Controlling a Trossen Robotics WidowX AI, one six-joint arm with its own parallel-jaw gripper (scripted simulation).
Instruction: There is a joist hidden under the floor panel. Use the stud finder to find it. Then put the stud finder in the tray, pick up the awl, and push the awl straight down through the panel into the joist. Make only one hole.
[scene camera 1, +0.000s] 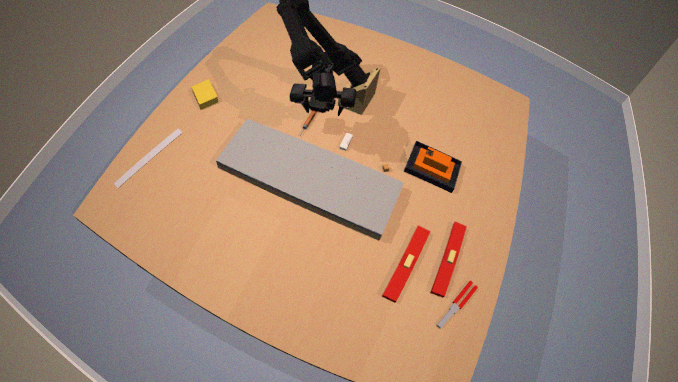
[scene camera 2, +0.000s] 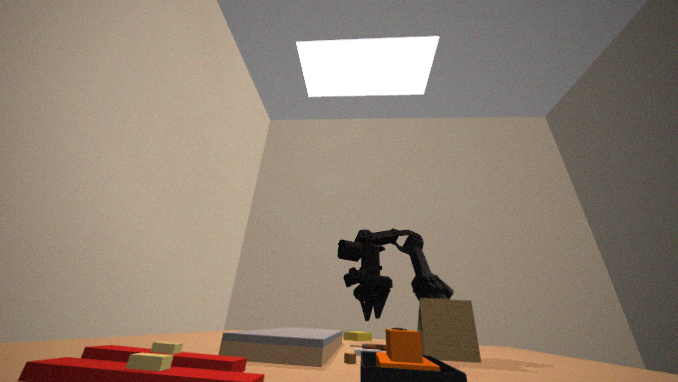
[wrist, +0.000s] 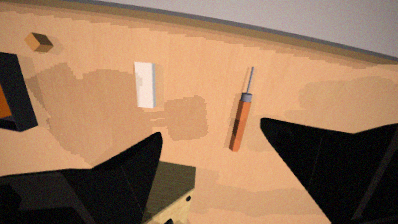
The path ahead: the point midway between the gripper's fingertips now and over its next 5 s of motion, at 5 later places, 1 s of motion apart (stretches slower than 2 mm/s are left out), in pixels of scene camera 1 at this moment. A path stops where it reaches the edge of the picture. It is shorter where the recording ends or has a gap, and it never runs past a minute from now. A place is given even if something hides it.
The gripper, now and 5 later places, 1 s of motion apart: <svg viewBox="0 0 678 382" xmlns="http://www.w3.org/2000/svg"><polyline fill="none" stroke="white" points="323,113 315,109 315,114 317,101 330,86 316,85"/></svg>
